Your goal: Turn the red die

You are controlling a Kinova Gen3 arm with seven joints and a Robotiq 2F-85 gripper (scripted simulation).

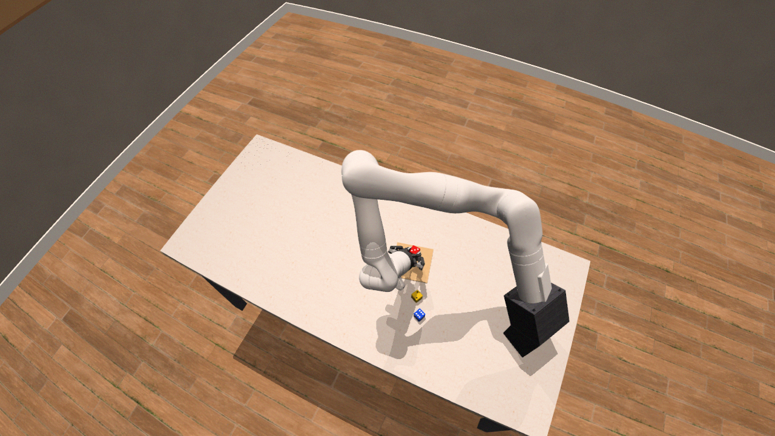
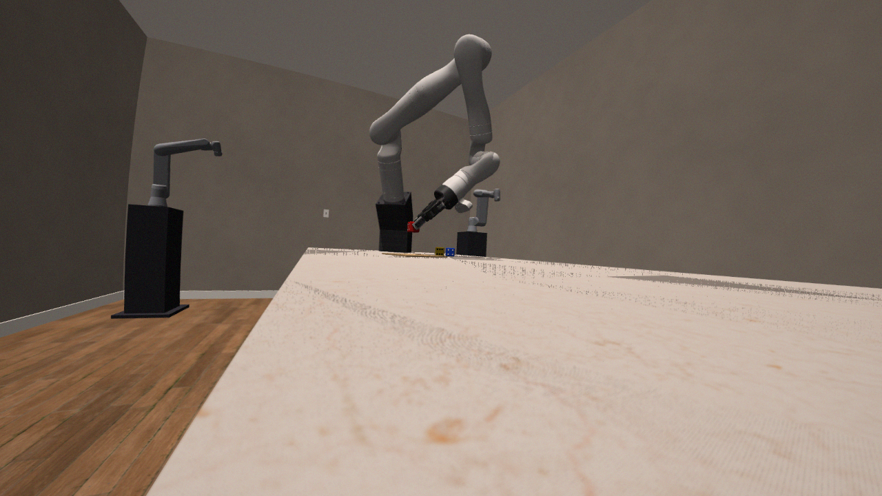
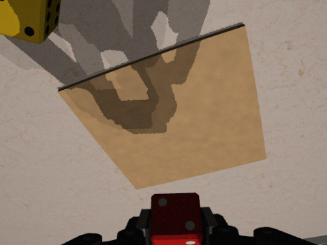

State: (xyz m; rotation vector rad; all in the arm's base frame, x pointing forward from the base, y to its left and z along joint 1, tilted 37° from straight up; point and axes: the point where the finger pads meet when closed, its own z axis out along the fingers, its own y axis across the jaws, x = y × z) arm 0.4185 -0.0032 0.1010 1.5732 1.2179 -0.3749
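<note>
Now: the tan mat 90 mm below my hand and 10 mm to the right of it. The rest, counted from my hand: blue die 170 mm to the left, 110 mm behind, 80 mm below; yellow die 110 mm to the left, 80 mm below, 70 mm behind; red die 10 mm to the right, 10 mm below.
</note>
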